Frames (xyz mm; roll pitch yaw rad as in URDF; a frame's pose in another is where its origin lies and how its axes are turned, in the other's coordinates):
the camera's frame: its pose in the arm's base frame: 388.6 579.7 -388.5 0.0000 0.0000 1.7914
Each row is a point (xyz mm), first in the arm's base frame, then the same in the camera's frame.
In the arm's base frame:
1: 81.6 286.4 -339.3
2: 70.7 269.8 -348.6
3: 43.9 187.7 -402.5
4: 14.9 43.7 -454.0
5: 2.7 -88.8 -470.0
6: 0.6 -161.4 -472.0
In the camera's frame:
1: -219.0 363.7 49.2
2: -232.8 378.0 39.9
3: -307.1 422.1 -14.0
4: -441.2 481.9 -65.5
5: -567.9 522.8 -81.5
6: -638.2 540.8 -83.5

